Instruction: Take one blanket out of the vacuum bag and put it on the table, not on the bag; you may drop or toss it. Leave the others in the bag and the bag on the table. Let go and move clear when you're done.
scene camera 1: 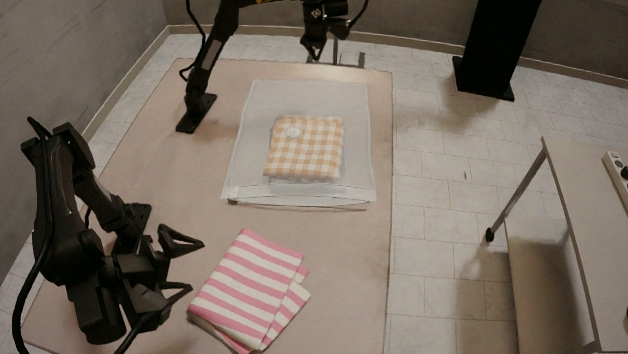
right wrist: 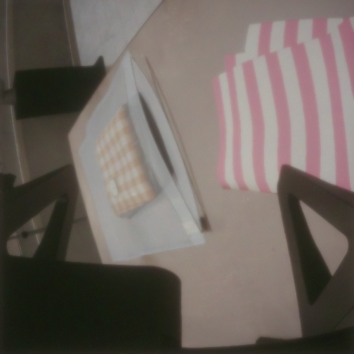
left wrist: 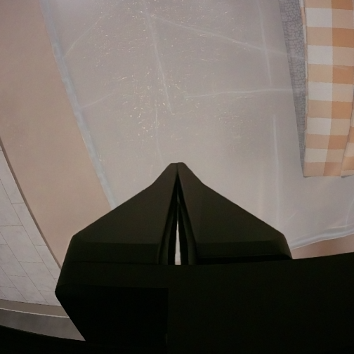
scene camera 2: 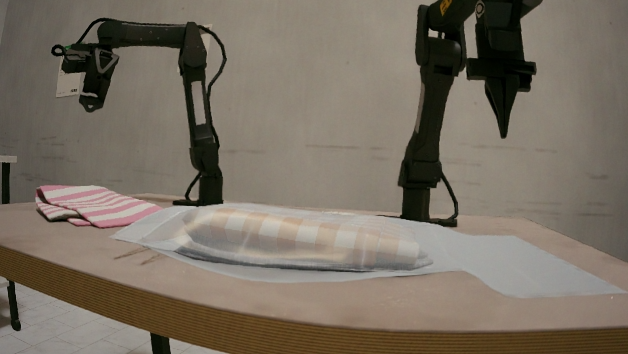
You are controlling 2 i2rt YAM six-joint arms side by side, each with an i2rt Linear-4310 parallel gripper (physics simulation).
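A pink-and-white striped blanket lies folded on the table, apart from the bag's open end. The clear vacuum bag lies flat on the table with an orange-and-white checked blanket inside; a grey edge shows beneath that blanket. My right gripper is wide open and empty, above the table beside the striped blanket. My left gripper is shut and empty, raised near the bag's closed end.
A black pillar stands on the floor beyond the table at the upper right of scene camera 1. A side table with a power strip stands at the right of that view. Both arm bases are fixed along the table's left side there.
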